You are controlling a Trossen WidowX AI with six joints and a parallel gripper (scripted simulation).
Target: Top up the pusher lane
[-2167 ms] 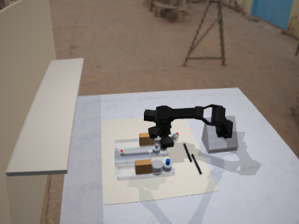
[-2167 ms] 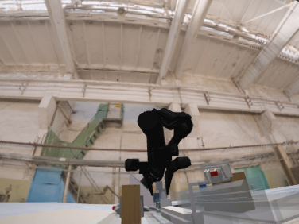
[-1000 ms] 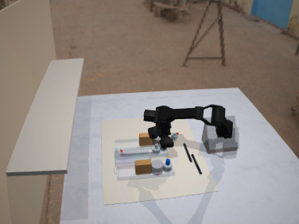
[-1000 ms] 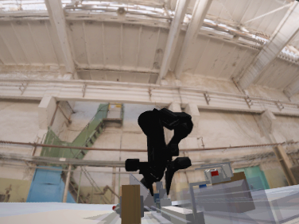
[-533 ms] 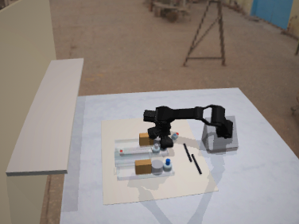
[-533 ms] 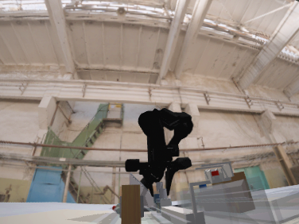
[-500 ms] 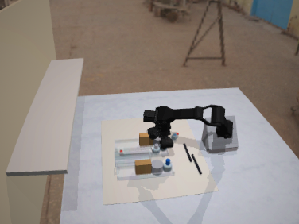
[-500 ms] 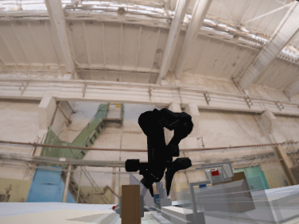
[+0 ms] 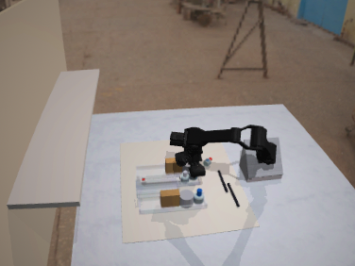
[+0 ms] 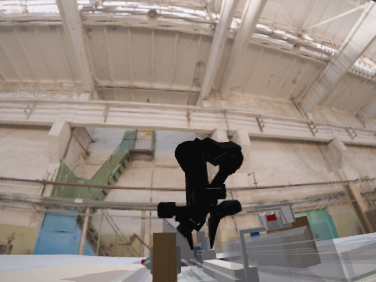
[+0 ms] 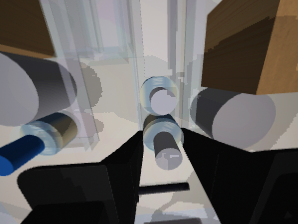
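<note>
My gripper tip is now 10 mm short of the blue-lidded jar and 130 mm to the right of it. From my gripper tip the other things lie so: red mark 220 mm ahead, 20 mm to the left, 30 mm above; shelf 500 mm ahead, 40 mm to the right, 320 mm above; lane 140 mm ahead, 20 mm to the left, 30 mm below.
</note>
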